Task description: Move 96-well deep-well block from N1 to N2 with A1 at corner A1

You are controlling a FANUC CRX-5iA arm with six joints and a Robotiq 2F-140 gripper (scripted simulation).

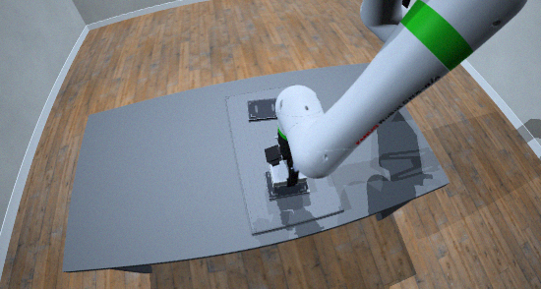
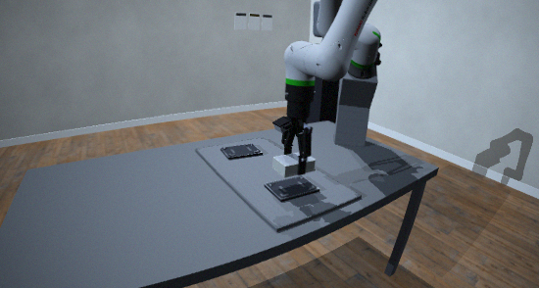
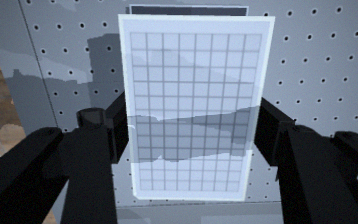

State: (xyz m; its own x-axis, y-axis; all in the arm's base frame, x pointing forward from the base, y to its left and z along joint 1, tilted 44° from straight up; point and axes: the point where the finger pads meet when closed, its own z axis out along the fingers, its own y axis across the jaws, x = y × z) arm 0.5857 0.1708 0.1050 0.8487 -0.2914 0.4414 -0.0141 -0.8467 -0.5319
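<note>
The plate nest lies 390 mm to the right of my hand, 100 mm below it and 20 mm ahead of it. The rest, counted from my hand: white 96-well deep-well block: 10 mm below.
</note>
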